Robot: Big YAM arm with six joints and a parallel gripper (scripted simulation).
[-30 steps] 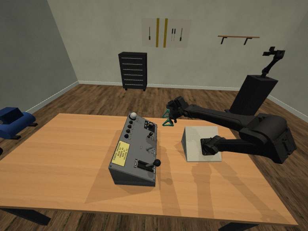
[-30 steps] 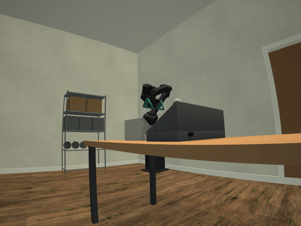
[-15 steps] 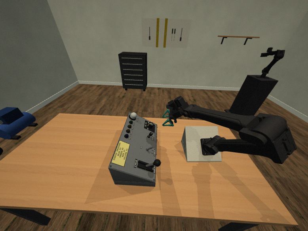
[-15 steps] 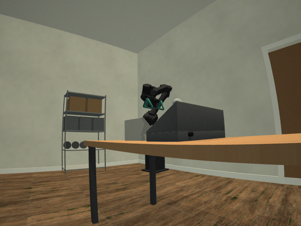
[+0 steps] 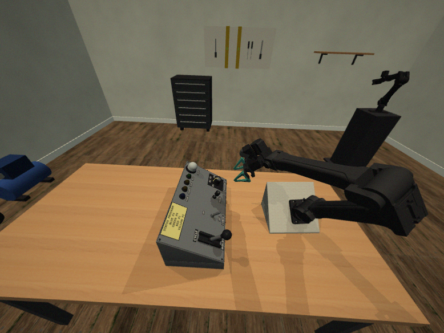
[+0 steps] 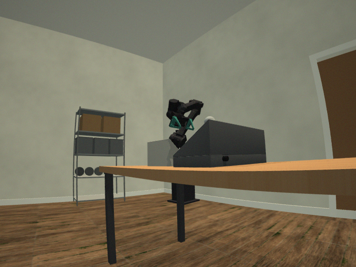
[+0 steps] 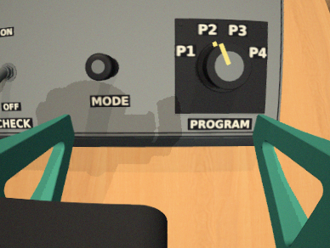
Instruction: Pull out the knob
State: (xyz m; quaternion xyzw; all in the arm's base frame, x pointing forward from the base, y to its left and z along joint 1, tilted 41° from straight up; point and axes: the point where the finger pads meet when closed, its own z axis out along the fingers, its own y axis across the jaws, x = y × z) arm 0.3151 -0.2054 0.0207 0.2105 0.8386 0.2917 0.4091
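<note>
The black mode knob lies 100 mm ahead of my hand, 50 mm to the left of it and 100 mm below it. Round my hand: program selector (100 mm ahead, 70 mm to the right, 100 mm below); check toggle (110 mm ahead, 170 mm to the left, 110 mm below); grey console (140 mm ahead, 110 mm to the left, 120 mm below).
</note>
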